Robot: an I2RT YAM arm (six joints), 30 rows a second.
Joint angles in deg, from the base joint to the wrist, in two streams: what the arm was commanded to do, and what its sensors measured. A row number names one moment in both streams.
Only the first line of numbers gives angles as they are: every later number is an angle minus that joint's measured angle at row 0.
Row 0, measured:
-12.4, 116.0, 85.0, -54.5, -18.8, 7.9
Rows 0 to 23, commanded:
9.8, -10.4, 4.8, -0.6, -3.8, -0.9
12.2, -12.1, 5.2, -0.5, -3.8, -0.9
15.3, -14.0, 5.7, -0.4, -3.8, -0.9
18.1, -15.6, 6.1, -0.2, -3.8, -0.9
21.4, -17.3, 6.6, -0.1, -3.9, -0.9
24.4, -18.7, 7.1, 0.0, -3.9, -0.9
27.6, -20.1, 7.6, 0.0, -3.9, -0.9
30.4, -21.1, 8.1, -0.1, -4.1, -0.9
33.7, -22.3, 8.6, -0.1, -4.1, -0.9
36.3, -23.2, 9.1, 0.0, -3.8, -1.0
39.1, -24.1, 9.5, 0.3, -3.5, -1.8
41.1, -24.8, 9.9, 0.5, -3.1, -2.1
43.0, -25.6, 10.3, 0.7, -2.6, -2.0
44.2, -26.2, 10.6, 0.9, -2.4, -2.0
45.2, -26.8, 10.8, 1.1, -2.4, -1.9
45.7, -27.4, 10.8, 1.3, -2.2, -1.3
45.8, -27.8, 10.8, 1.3, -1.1, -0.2
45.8, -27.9, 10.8, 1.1, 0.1, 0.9
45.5, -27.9, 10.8, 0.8, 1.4, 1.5
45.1, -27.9, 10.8, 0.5, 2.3, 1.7
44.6, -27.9, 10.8, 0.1, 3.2, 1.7
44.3, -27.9, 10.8, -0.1, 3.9, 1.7
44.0, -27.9, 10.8, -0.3, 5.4, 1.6
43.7, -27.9, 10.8, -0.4, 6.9, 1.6
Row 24, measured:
44.7, -26.7, 9.5, -0.5, 1.6, 0.8
